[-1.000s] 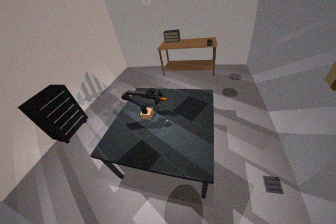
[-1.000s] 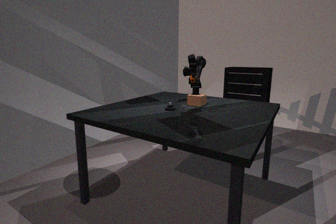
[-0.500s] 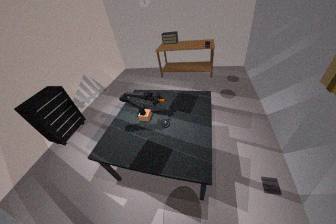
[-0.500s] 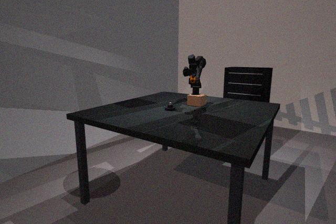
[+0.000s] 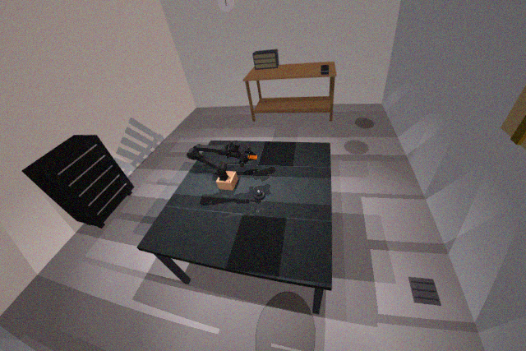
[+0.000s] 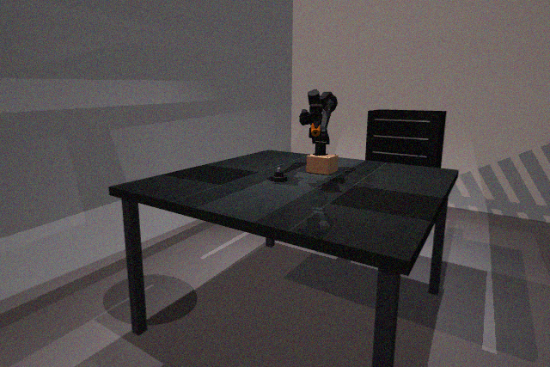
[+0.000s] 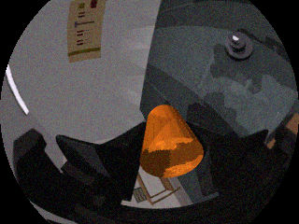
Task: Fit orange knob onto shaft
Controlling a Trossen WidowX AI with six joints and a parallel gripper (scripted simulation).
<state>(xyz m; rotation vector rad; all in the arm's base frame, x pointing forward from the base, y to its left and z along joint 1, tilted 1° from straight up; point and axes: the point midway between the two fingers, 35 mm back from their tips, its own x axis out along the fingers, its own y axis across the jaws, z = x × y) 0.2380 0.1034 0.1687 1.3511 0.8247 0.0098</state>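
My gripper tip is now 20 mm past the orange knob, 20 mm to the left of it and 20 mm below it. Round my gripper tip: round pedestal (60 mm ahead, 170 mm to the right, 210 mm below).
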